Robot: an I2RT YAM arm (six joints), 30 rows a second.
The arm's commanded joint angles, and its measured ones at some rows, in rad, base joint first. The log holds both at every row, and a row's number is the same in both.
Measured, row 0:
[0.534 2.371 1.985 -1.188 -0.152 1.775]
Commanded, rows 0 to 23:
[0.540 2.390 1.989 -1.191 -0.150 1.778]
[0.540 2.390 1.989 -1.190 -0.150 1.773]
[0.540 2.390 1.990 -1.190 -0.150 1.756]
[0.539 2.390 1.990 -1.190 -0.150 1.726]
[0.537 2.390 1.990 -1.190 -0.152 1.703]
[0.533 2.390 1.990 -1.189 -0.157 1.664]
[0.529 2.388 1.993 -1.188 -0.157 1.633]
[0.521 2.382 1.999 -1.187 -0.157 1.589]
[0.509 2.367 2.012 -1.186 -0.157 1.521]
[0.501 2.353 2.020 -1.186 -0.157 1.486]
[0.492 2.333 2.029 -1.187 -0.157 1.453]
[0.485 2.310 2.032 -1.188 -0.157 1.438]
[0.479 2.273 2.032 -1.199 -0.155 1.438]
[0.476 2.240 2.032 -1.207 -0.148 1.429]
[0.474 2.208 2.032 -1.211 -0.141 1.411]
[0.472 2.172 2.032 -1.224 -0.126 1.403]
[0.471 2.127 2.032 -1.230 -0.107 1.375]
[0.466 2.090 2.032 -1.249 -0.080 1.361]
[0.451 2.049 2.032 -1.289 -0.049 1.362]
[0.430 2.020 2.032 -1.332 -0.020 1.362]
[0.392 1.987 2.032 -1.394 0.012 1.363]
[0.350 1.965 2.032 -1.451 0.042 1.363]
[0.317 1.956 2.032 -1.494 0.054 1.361]
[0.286 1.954 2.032 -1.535 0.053 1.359]
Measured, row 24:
[0.380 1.986 2.023 -1.467 -0.033 1.374]
